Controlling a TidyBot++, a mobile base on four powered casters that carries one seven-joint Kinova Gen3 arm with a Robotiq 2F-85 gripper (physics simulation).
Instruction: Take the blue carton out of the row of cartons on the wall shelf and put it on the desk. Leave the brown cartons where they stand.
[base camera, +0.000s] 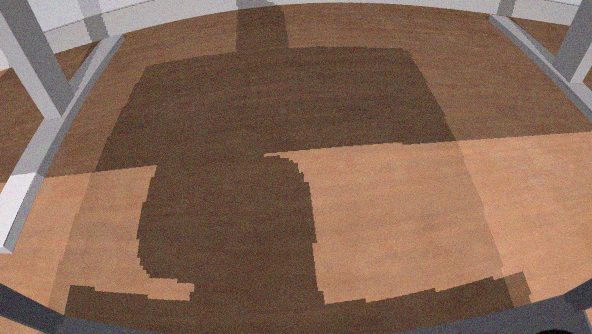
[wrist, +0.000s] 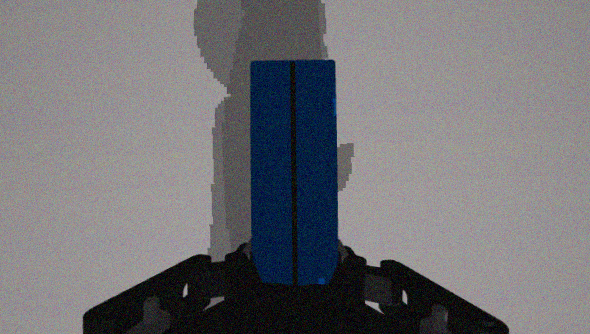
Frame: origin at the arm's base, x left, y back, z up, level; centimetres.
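Seen in the pictures: gripper, fingertip midpoint: (wrist: 295, 250).
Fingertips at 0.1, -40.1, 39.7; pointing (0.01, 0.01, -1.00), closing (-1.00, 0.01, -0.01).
Observation:
A point is followed by its place in that frame, as x, y, z.
The blue carton (wrist: 272, 150) {1.5, -47.3, 43.4}, with a dark line down its middle, stands out in the centre of the wrist view. My gripper (wrist: 295, 250) {0.1, -40.1, 39.7} is shut on it, with one finger on each side of its lower end in that view. Behind the carton is a pale grey surface (wrist: 450, 125) {-17.2, -51.6, 32.3} with grey shadows on it. I cannot tell whether the carton touches this surface. The gripper, the carton, the wall shelf and the brown cartons do not show in the base camera view.
In the base camera view, a pale grey post (base camera: 37, 60) {52.1, -58.1, -23.7} and foot bar (base camera: 55, 135) stand at the left, and a similar foot bar (base camera: 537, 57) {-65.0, -75.3, -37.7} and post are at the right. Between them is brown floor (base camera: 400, 215) {-11.5, -32.4, -39.7} with dark shadows. A pale wall (base camera: 170, 12) {38.4, -101.8, -36.3} is behind.

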